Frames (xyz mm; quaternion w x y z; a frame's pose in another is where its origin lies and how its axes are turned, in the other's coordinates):
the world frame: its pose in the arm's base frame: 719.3 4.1 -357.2 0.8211 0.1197 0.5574 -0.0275
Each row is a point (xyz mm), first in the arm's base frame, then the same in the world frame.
Working: the arm's base frame: its pose in the world frame: -600.9 -73.2 -527.8 0.8211 -0.1197 -0.5574 0.0275

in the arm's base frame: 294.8 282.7 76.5
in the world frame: -535.3 266.3 -297.3
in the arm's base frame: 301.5 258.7 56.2
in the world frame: -516.2 240.9 -292.9
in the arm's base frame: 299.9 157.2 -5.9
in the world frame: -468.5 131.9 -293.0
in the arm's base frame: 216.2 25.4 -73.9
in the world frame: -449.0 -22.2 -362.9
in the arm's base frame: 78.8 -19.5 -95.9
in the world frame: -484.5 -93.9 -485.3
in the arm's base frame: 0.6 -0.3 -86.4
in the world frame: -521.1 -87.7 -557.4
